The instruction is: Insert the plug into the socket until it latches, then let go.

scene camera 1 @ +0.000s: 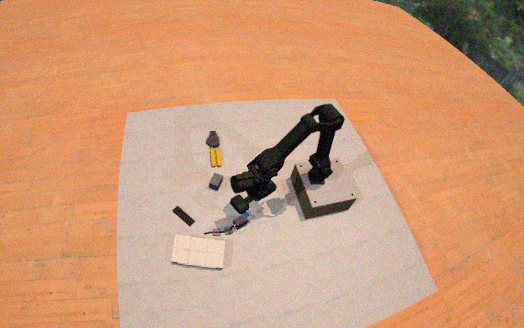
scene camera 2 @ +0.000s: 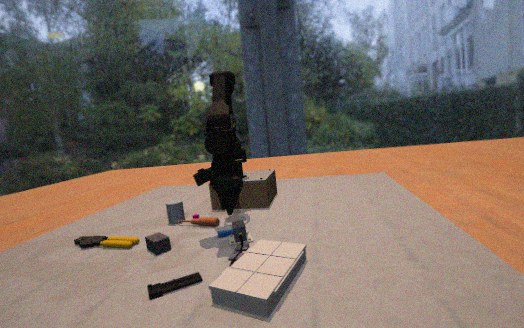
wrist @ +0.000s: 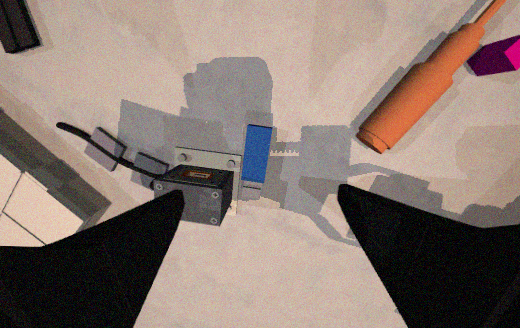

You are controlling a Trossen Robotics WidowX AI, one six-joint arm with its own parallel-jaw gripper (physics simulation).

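Frame: origin at the arm's base, x ahead, y left, z up, level; metres.
Where they show: gripper, fingertip midpoint: (scene camera 1: 248,206) (scene camera 2: 226,212) (wrist: 261,194); arm's base, origin of the base link: (scene camera 1: 316,177).
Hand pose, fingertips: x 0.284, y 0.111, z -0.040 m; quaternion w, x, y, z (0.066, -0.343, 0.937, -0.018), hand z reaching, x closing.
Note:
Things, the pixels of their top centre, and the offset from my fingertips. "*": a spot on its surface instead.
- blue plug, middle of its top: (wrist: 254,166) (scene camera 2: 229,230) (scene camera 1: 245,213) dx +0.008, dy +0.006, dz -0.052 m
- socket's pale plate, surface spot: (wrist: 207,156) * dx +0.045, dy +0.028, dz -0.060 m
- dark grey housing, middle of its top: (wrist: 181,203) (scene camera 2: 238,224) (scene camera 1: 240,220) dx +0.034, dy +0.052, dz -0.019 m
- white tiled box, middle of its top: (scene camera 2: 262,262) (scene camera 1: 198,251) dx +0.193, dy +0.181, dz -0.029 m
- black bar, middle of its top: (scene camera 2: 174,279) (scene camera 1: 183,214) dx +0.258, dy +0.022, dz -0.048 m
- dark cube, middle of its top: (scene camera 2: 156,237) (scene camera 1: 216,179) dx +0.128, dy -0.143, dz -0.029 m
- yellow-handled pliers, surface spot: (scene camera 2: 120,242) (scene camera 1: 212,159) * dx +0.149, dy -0.261, dz -0.046 m
- orange screwdriver, middle of its top: (wrist: 474,50) (scene camera 2: 196,216) dx -0.044, dy -0.141, dz -0.032 m
- magenta block, surface spot: (wrist: 492,59) * dx -0.066, dy -0.157, dz -0.047 m
- grey cylinder, middle of its top: (scene camera 2: 173,201) dx -0.068, dy -0.245, dz +0.006 m
A blue plug (scene camera 1: 246,214) (scene camera 2: 225,233) (wrist: 257,154) with a short grey end lies beside the socket's pale plate (wrist: 207,156). The socket, a dark grey housing (scene camera 1: 240,221) (scene camera 2: 239,229) (wrist: 192,202) with screws and an orange-rimmed slot, stands on the other side of that plate; a thin black cable (wrist: 134,164) runs from it. Whether the plug's end touches the plate cannot be told. My gripper (scene camera 1: 242,206) (scene camera 2: 230,212) (wrist: 261,194) is wide open and empty, above the plug. In the wrist view, its left fingertip overlaps the housing's near face and its right fingertip is over the mat.
A white tiled box (scene camera 1: 197,251) (scene camera 2: 260,270) stands near the cable's end. A black bar (scene camera 1: 183,215) (scene camera 2: 175,285), dark cube (scene camera 1: 216,181) (scene camera 2: 158,243), yellow-handled pliers (scene camera 1: 215,156) (scene camera 2: 120,242), orange screwdriver (scene camera 2: 207,221) (wrist: 410,100), magenta block (wrist: 492,59) and grey cylinder (scene camera 2: 175,213) lie around.

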